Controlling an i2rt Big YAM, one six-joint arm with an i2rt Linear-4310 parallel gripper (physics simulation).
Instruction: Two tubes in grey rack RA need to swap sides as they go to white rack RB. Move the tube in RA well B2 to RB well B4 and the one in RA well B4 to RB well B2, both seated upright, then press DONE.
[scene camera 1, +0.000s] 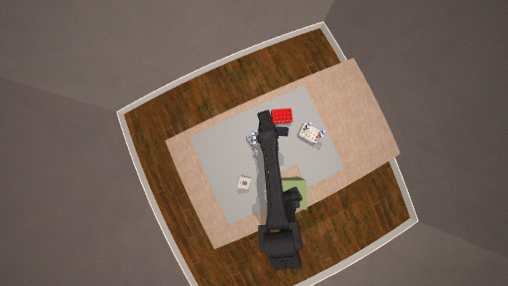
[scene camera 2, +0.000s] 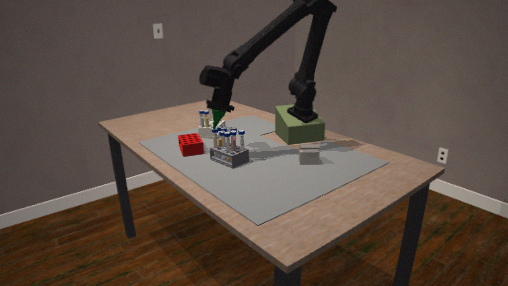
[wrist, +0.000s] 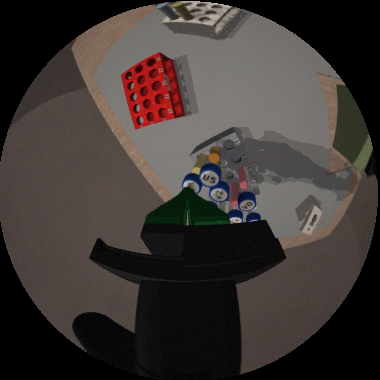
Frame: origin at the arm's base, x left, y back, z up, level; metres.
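Seen in the pictures: gripper, fingertip midpoint: (scene camera 2: 213, 129) (wrist: 187, 190); arm's base, link origin: (scene camera 1: 290, 196) (scene camera 2: 302, 114).
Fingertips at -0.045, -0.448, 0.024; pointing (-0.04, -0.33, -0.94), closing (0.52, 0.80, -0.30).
Offsets run from my fingertips to a thing's middle, as dx, dy, dz. "pt": to the spot under its first point. Level surfaces: height alone.
The grey rack RA {+0.042, +0.034, -0.101} (scene camera 2: 229, 157) (wrist: 212, 141) stands on the mat and holds several upright tubes with blue caps. In the wrist view a tube capped U5 {pt -0.009, +0.035, -0.001} (wrist: 210, 176) and a tube capped V2 {pt +0.013, +0.036, -0.001} (wrist: 219, 191) stand near the fingertips. Well labels are too small to match to tubes. My gripper (scene camera 2: 215, 128) (wrist: 187, 190) is shut with its green fingertips together and empty, right at the blue caps on the rack's near side in the wrist view. The white rack RB {-0.270, +0.173, -0.101} (scene camera 1: 311, 134) (scene camera 2: 206, 132) (wrist: 192, 28) holds a few tubes near its ends. Its well labels cannot be read.
A red rack {-0.160, -0.013, -0.101} (scene camera 1: 282, 116) (scene camera 2: 191, 144) (wrist: 150, 92) stands near RA, towards RB. A small pale box {+0.257, +0.249, -0.086} (scene camera 1: 244, 183) (scene camera 2: 309, 154) (wrist: 311, 220) stands on the grey mat {dz -0.126} (scene camera 1: 220, 165). The arm's green base block (scene camera 1: 300, 192) (scene camera 2: 300, 131) is at the table's edge.
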